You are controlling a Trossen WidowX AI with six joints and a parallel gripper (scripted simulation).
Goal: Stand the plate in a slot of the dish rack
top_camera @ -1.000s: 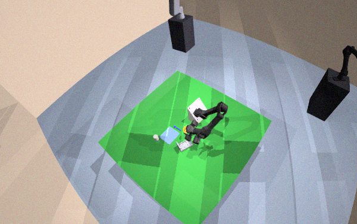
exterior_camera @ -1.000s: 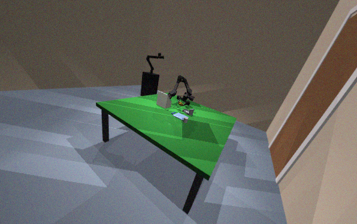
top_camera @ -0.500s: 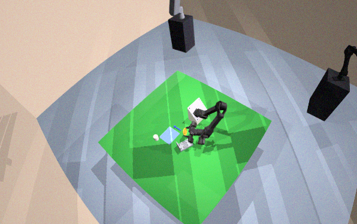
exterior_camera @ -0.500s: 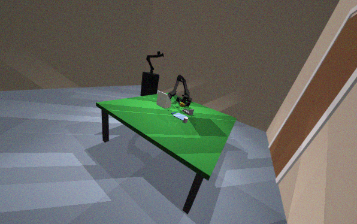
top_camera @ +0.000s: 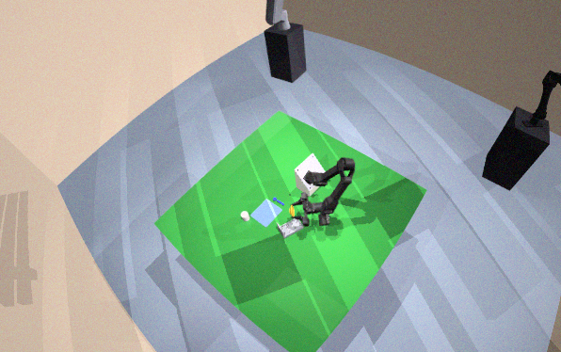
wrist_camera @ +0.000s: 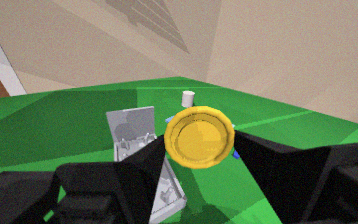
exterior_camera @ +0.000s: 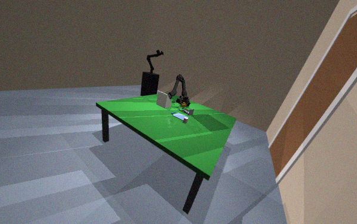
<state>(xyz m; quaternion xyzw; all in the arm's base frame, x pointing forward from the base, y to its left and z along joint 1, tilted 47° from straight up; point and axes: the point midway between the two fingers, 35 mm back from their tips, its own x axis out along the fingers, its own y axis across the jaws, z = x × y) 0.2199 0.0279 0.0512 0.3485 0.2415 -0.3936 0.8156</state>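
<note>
Right now my gripper tip is 6 cm short of the grey dish rack, 3 cm to the right of it and 6 cm above it. From my gripper tip the other things lie so: blue spoon: 5 cm behind, 14 cm to the right, 8 cm below; pale blue square mat: 5 cm ahead, 15 cm to the right, 8 cm below; yellow plate: 1 cm to the left.
</note>
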